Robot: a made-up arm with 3 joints. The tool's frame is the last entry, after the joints.
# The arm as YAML. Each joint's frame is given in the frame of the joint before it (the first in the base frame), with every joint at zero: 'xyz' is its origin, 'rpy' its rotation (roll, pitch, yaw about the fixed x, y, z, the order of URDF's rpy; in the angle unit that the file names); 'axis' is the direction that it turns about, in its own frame. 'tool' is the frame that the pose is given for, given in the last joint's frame.
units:
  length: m
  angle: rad
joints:
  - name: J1
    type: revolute
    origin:
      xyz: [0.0, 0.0, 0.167]
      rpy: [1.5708, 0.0, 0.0]
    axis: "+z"
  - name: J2
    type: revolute
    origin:
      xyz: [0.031, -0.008, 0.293]
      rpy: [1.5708, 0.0, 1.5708]
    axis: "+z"
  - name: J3
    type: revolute
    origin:
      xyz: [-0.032, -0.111, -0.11]
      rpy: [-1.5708, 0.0, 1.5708]
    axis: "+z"
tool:
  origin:
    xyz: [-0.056, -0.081, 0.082]
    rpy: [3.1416, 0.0, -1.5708]
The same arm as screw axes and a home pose.
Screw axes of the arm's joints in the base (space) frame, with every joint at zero. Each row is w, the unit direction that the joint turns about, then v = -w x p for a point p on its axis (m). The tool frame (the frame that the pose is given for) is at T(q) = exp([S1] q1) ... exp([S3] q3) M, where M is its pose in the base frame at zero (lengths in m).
S1 = (0, -1, 0, 0.1670, 0.0000, 0.0000)
S2 = (1, 0, 0, 0.0000, 0.1590, 0.2930)
S3 = (0, 0, -1, 0.1820, -0.0790, 0.0000)
M: xyz 0.0020 -0.1260 0.0450 (m) quaternion w x y z 1 0.000007 0 0.000004

